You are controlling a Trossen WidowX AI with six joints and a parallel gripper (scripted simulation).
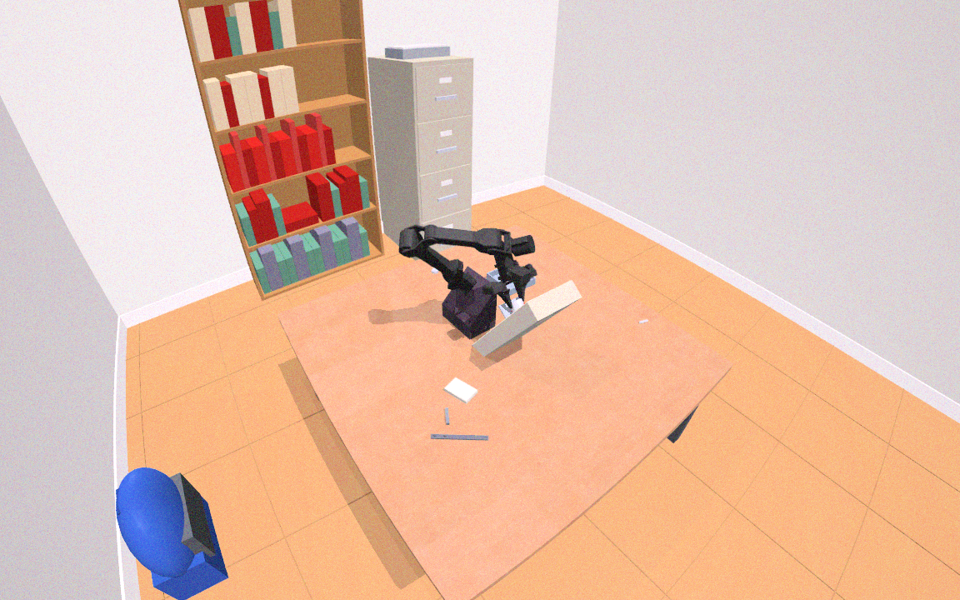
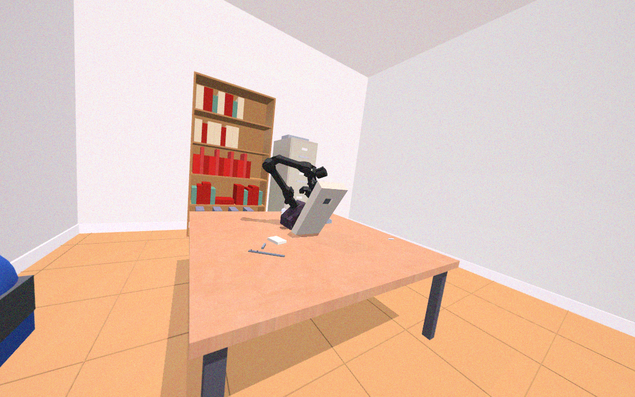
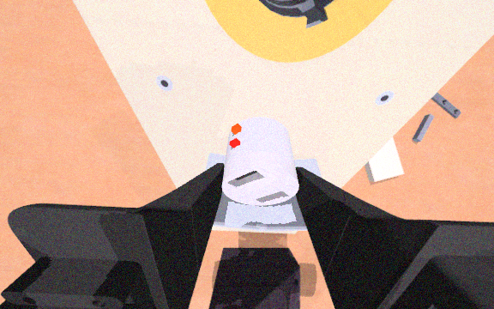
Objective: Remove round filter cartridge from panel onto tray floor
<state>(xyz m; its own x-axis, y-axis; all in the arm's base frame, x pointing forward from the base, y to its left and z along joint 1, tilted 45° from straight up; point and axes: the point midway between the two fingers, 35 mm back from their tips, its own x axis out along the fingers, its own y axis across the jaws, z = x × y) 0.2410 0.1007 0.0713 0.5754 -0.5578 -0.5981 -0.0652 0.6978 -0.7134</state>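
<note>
My gripper tip is 350 mm past the blue-grey tray, 250 mm to the right of it and 200 mm above it. The rest, counted from my gripper tip: round filter cartridge (right at my gripper tip); then white pad (250 mm to the right, 200 mm below, 60 mm ahead); then short grey piece (340 mm to the right, 210 mm below, 120 mm ahead).
</note>
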